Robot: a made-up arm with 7 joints. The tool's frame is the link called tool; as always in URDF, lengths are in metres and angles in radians.
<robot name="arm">
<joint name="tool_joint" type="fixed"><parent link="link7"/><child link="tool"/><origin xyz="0.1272 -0.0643 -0.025" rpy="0 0 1.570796"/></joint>
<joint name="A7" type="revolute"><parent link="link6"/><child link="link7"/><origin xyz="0.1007 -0.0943 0.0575" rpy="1.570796 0 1.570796"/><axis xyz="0 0 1"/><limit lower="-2.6" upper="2.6" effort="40" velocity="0.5"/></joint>
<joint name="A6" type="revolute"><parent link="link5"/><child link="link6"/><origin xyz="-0.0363 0.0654 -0.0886" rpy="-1.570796 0 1.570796"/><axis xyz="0 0 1"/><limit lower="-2.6" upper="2.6" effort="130" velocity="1.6"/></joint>
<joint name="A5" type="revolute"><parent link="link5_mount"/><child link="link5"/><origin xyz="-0.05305 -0.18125 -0.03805" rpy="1.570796 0 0"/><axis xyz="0 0 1"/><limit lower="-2.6" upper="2.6" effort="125" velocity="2.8"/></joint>
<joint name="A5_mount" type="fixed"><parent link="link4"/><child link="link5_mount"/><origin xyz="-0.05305 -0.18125 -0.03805"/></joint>
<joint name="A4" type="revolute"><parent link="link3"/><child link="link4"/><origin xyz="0.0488 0.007 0.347" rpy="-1.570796 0 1.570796"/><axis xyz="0 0 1"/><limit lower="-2.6" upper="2.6" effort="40" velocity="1.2"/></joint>
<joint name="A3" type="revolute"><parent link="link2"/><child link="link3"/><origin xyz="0.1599 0.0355 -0.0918" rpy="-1.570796 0 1.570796"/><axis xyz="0 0 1"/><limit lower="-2.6" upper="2.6" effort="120" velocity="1.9"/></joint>
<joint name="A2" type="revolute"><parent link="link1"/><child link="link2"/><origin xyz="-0.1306 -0.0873 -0.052" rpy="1.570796 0 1.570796"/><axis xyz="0 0 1"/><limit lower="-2.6" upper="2.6" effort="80" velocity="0.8"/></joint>
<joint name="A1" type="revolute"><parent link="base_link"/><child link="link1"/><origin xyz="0 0 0.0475" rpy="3.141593 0 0"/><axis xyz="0 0 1"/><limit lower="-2.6" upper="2.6" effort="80" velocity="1"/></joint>
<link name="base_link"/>
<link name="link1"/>
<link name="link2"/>
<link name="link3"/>
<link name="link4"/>
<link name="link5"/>
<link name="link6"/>
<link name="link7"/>
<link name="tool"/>
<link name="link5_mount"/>
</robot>
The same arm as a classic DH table. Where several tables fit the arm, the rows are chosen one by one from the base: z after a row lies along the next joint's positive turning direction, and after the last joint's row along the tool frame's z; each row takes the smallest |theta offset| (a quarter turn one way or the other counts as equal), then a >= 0, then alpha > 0; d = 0 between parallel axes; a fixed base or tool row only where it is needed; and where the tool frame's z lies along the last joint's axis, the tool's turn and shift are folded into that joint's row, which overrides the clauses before.
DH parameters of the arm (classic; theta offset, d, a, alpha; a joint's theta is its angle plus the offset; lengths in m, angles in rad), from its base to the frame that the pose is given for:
base (fixed): 0 0 0 3.1416
A1: -1.5708 -0.0995 0.0873 -1.5708
A2: -1.5708 -0.2224 0.0355 -1.5708
A3: 1.5708 0.1871 0.007 -1.5708
A4: 0 -0.1249 -0.1061 1.5708
A5: 1.5708 0.2739 0.0654 -1.5708
A6: -1.5708 0.0938 0.0943 -1.5708
A7: -0.468 0 -0.1425 0
tool (fixed): -1.1028 0.0757 0 0
Joint limits (rad, base to tool): -2.6..2.6 -2.6..2.6 -2.6..2.6 -2.6..2.6 -2.6..2.6 -2.6..2.6 -2.6..2.6

